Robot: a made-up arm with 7 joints.
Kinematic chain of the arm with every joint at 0, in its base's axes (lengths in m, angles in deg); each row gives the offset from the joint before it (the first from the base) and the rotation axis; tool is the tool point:
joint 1: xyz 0 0 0.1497 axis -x
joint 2: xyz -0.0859 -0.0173 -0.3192 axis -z
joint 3: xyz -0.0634 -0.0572 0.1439 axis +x
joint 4: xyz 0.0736 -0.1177 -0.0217 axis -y
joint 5: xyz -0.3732 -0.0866 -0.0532 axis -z
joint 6: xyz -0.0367 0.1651 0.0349 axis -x
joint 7: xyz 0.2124 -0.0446 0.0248 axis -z
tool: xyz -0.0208 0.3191 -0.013
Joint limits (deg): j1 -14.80..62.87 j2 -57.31..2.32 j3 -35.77..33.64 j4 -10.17..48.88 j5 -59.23..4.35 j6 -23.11..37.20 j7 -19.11..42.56
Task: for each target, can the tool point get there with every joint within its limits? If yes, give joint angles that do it. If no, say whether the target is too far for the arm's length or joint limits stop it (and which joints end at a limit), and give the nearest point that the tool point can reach.
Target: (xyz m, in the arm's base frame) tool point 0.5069 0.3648 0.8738
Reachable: no: joint limits stop it (at a limit: joint 1, joint 2, joint 3, joint 4, joint 6, joint 7) | nearest point -0.1257 0.0656 0.1578 | short by 1.001 m
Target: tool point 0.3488 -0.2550 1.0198
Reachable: no: joint limits stop it (at a limit: joint 1, joint 2, joint 3, joint 4, joint 5, joint 6, joint 7) | nearest point -0.3265 -0.2842 0.7117 | short by 0.743 m
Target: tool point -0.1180 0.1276 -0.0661
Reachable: yes | joints 2.50 -19.05 24.53 24.19 -1.74 22.98 37.46
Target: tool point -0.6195 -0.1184 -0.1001
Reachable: yes | joints 15.20 -29.62 6.97 1.81 -48.46 19.89 23.32
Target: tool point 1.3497 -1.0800 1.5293
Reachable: no: too far | nearest point 0.0851 -0.8500 0.2670 | short by 1.802 m
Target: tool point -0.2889 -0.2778 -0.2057
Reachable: yes | joints 48.98 -23.45 -16.38 39.98 -26.22 6.06 37.29
